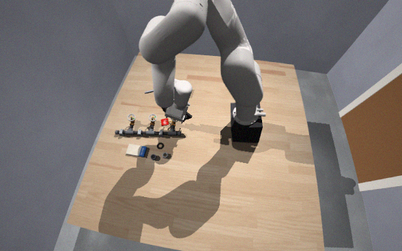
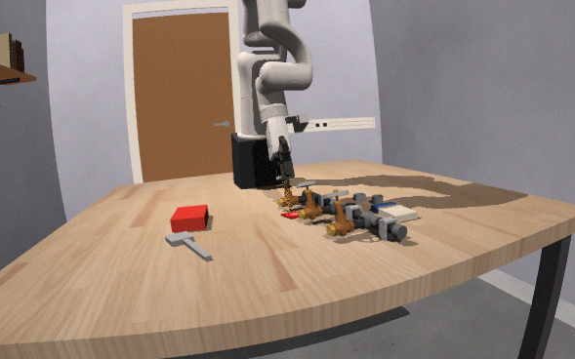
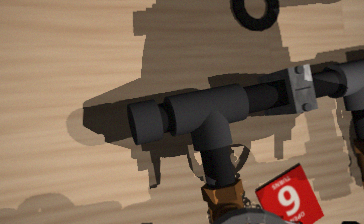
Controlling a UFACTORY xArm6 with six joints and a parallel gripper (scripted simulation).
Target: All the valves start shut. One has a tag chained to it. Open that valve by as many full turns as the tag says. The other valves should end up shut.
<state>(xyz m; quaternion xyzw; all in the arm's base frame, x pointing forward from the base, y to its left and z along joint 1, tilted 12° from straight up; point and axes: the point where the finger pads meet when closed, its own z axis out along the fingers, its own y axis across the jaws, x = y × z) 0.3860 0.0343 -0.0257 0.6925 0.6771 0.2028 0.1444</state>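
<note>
The red tag lies 8 cm below my hand, 8 cm ahead of it and 1 cm to the right of it. Also, from my hand: grey hammer-like tool: 24 cm to the right, 21 cm ahead, 8 cm below; then grey box: 21 cm to the left, 19 cm ahead, 7 cm below; then red box: 25 cm to the right, 7 cm below, 5 cm ahead.
</note>
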